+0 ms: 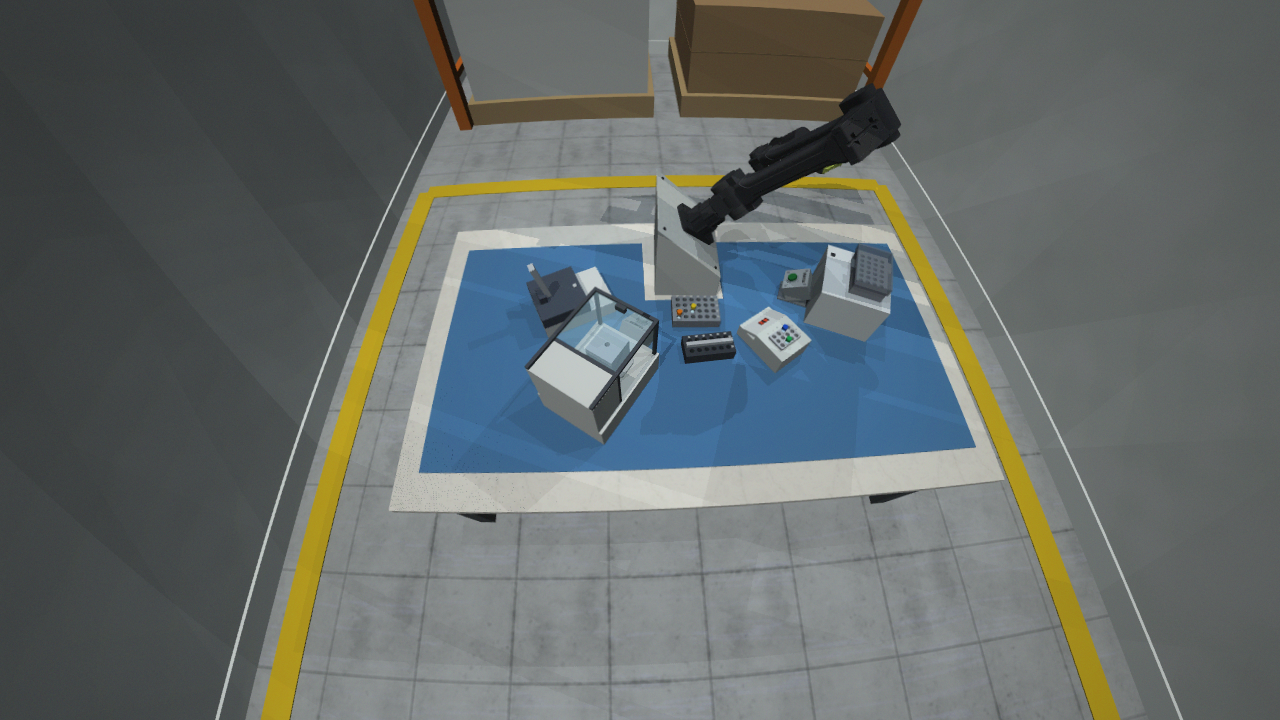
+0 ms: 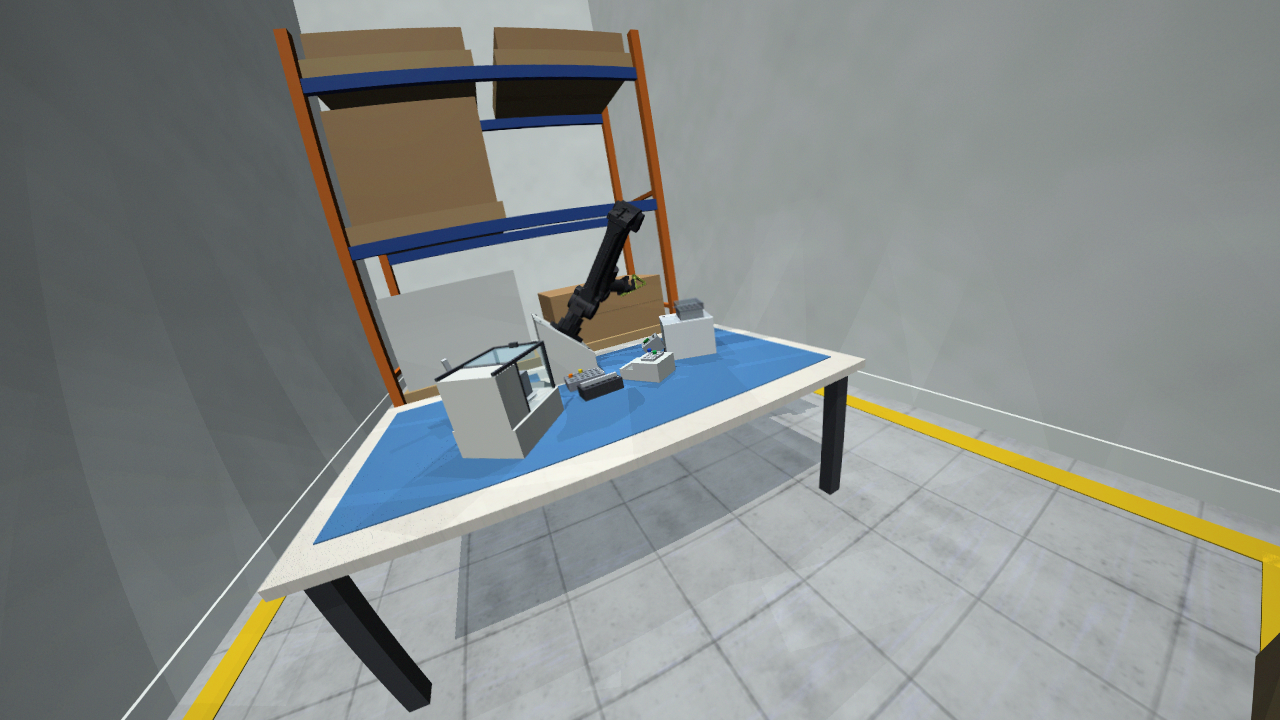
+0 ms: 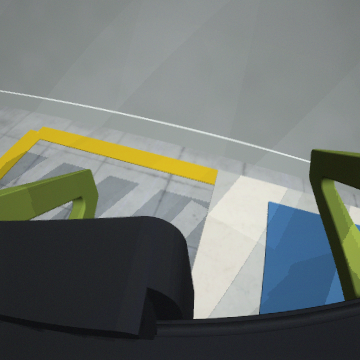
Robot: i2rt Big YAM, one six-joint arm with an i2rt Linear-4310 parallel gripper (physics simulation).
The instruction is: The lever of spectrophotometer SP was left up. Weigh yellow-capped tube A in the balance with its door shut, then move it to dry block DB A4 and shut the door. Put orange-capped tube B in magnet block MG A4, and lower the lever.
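Observation:
Orange-capped tube B (image 1: 679,312) and yellow-capped tube A (image 1: 692,306) stand in the grey rack (image 1: 695,320) before the arm's base. The balance (image 1: 572,374) (image 2: 483,411) is at the left; its side facing the rack looks open. Behind it, a dark instrument (image 1: 556,300), apparently SP, has its lever (image 1: 537,282) up. The black magnet block (image 1: 708,347) (image 2: 600,386) is in front of the rack. A white unit (image 1: 775,344) with small coloured caps, apparently the dry block, is to its right. My gripper (image 2: 635,284) (image 3: 200,172) is open and empty, high behind the right of the table.
A white box (image 1: 845,308) (image 2: 689,336) with a grey block on top stands at the right of the blue mat (image 1: 805,420). A small unit with a green button (image 1: 793,278) is beside it. The slanted arm mount (image 1: 682,259) rises at the table's back edge.

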